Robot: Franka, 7 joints.
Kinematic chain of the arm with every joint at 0, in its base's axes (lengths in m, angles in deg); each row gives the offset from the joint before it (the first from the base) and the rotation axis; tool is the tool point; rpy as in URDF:
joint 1: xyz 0 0 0.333 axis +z
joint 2: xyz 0 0 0 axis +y
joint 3: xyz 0 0 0.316 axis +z
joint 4: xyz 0.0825 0 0 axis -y
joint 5: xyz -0.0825 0 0.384 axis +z
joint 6: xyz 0 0 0 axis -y
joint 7: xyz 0.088 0 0 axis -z
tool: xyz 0 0 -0.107 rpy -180 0 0
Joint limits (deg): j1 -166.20..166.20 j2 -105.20..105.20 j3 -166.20..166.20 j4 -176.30..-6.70 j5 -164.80..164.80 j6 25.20..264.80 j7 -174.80..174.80
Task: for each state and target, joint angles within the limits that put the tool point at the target. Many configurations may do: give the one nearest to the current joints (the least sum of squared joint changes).
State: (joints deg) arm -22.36 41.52 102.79 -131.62 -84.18 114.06 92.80
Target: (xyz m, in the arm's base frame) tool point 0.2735 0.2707 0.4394
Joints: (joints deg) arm -63.71 67.34 125.02 -149.19 -75.57 98.01 92.80
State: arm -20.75 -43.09 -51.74 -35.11 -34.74 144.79 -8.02
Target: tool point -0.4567 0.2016 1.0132
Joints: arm -24.93 -38.71 -51.39 -6.70 -35.34 156.54 -8.02
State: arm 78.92 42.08 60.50 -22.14 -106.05 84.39 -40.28
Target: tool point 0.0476 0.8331 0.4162
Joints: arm 76.74 70.73 55.23 -29.12 -109.51 105.08 -40.28
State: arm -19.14 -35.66 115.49 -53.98 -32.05 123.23 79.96
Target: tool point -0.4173 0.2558 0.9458
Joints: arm 11.78 -14.48 127.14 -38.13 -28.20 91.06 79.96
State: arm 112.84 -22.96 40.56 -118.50 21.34 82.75 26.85
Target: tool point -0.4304 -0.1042 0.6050
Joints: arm 125.91 -33.38 49.14 -110.13 24.03 80.92 26.85
